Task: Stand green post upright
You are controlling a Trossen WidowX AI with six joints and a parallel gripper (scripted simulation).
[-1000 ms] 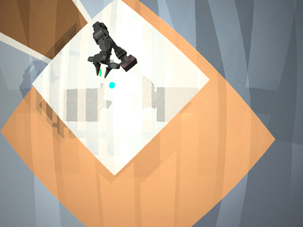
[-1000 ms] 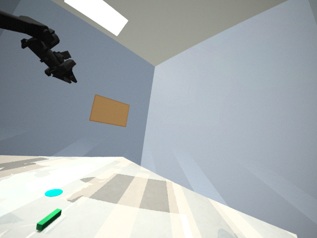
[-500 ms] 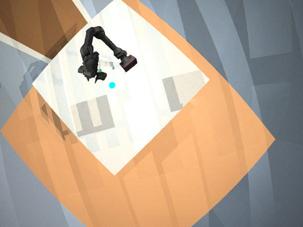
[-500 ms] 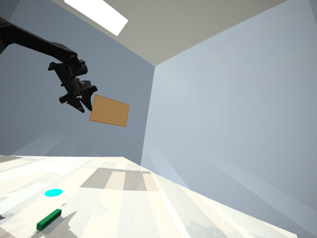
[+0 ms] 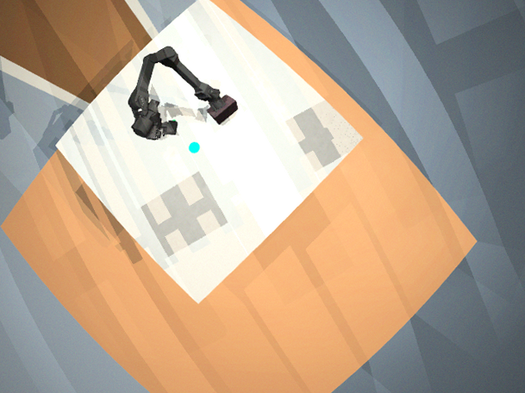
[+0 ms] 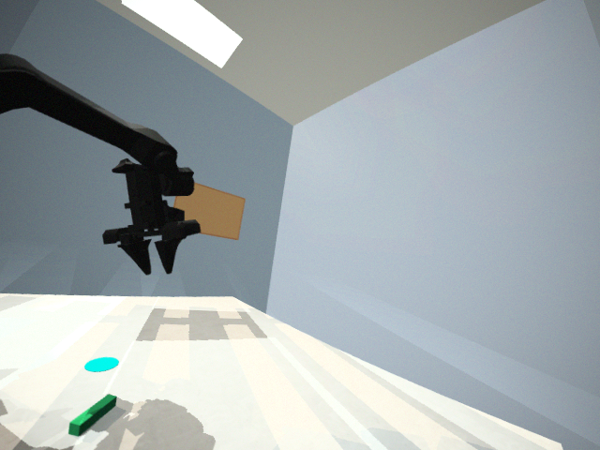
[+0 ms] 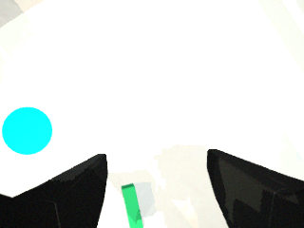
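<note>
Right now my gripper tip is 6 cm past the green post, 8 cm to the left of it and 21 cm above it. From my gripper tip the other things lie so: cyan circle 8 cm behind, 8 cm to the left, 21 cm below.
</note>
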